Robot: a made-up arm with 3 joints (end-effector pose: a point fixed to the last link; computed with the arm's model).
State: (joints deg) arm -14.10 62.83 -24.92
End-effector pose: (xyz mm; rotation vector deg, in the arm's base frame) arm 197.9 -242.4 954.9 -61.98 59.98 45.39
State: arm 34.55 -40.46 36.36
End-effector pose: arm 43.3 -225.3 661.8 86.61 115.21 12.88
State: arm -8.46 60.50 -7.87
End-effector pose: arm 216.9 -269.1 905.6 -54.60 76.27 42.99
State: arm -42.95 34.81 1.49
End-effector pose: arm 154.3 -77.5 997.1 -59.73 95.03 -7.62
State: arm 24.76 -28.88 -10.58
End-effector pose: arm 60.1 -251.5 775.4 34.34 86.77 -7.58
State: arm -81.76 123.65 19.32
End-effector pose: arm 338.7 157.1 861.1 109.40 -108.44 -14.11
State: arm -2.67 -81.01 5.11
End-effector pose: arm 90.7 -53.5 843.8 65.90 72.56 -61.47
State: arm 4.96 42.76 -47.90
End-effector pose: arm 108.0 -328.0 876.9 -37.56 34.67 35.51
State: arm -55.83 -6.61 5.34
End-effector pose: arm 69.6 30.0 950.4 -33.75 80.36 -48.11
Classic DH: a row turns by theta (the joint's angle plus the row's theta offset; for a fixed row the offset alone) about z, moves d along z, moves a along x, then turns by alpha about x. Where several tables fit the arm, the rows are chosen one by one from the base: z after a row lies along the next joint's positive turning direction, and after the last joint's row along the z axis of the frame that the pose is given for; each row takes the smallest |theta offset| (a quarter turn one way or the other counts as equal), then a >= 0, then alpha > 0; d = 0 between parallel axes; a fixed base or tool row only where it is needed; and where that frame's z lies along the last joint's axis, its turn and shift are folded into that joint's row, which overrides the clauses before.
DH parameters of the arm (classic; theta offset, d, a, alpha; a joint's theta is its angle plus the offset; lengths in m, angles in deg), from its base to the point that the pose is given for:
base (fixed): -87.44 0.6389 0.0059 -90.31
joint 1: 0 0.1967 0.1621 90.31
joint 2: 58.98 0.1135 -0.1578 -107.39
joint 3: 80.8 -0.214 -0.0368 62.95
tool (fixed): 19.61 0.121 0 0

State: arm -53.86 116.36 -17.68
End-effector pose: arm 315.7 53.9 980.7 -117.51 85.20 77.50
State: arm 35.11 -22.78 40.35
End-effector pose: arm 51.9 -261.3 625.2 71.38 120.32 28.50
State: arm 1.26 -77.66 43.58
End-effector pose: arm 63.0 -71.1 768.3 104.66 83.07 -34.89
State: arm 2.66 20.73 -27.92
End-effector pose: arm 94.6 -280.1 876.3 -24.95 61.99 16.44
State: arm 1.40 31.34 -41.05
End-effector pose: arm 93.2 -291.0 893.4 -35.23 46.43 24.44
